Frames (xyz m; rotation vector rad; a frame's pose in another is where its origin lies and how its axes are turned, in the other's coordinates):
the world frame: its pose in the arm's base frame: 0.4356 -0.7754 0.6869 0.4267 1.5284 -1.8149
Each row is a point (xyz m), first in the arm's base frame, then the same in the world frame.
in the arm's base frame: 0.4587 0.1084 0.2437
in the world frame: 0.0036 0.2944 -0.9441
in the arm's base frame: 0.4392 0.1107 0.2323
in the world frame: 0.0238 0.2889 -0.9528
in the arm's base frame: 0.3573 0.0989 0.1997
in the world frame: 0.1053 0.2555 -0.9652
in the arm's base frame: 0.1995 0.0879 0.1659
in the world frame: 0.2397 0.1699 -0.9930
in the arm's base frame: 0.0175 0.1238 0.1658
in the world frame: 0.3543 0.0414 -1.0619
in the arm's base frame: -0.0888 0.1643 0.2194
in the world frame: 0.3801 -0.0729 -1.1076
